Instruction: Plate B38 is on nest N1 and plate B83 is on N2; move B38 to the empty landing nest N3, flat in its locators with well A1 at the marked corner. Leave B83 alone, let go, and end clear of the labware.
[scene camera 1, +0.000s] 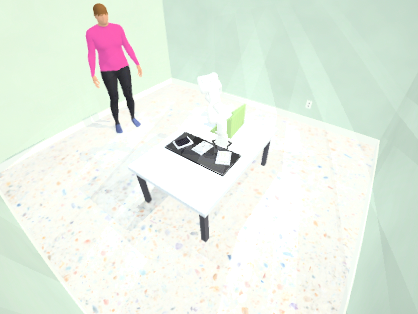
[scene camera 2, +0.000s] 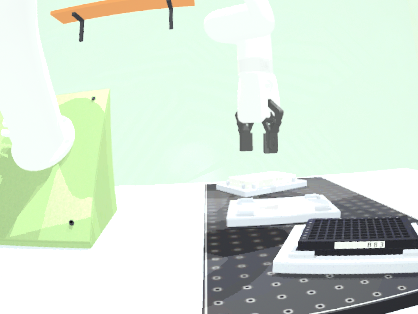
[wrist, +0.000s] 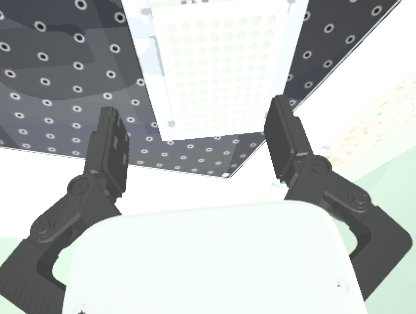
Note:
The gripper (scene camera 2: 257, 152) is open, with nothing in its grasp. Also in view: a white well plate (scene camera 2: 270, 178). Also in view: a black plate (scene camera 2: 363, 236).
The white well plate is seen too in the wrist view (wrist: 219, 68). The gripper is seen too in the wrist view (wrist: 196, 117). The wrist view does not show the black plate: it is out of frame.

